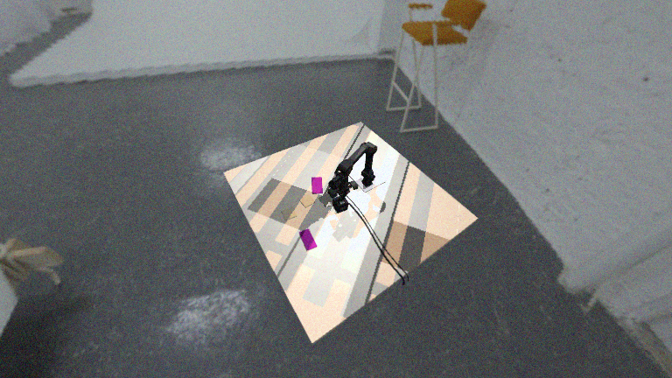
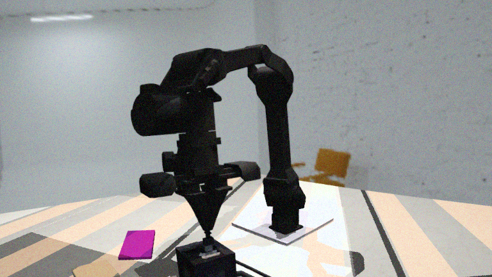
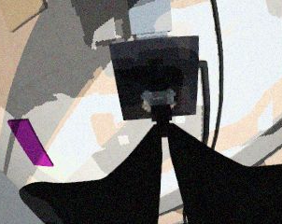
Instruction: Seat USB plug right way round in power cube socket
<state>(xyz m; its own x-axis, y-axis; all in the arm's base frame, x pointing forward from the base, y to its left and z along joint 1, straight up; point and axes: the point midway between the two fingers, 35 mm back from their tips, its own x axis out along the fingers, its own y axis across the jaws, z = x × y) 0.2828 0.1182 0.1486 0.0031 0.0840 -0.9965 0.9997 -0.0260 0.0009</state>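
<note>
Right now the usb plug is 20 mm below my gripper tip. Round my gripper tip: magenta block: 260 mm to the right, 120 mm below, 50 mm ahead; then usb socket: 50 mm below.
</note>
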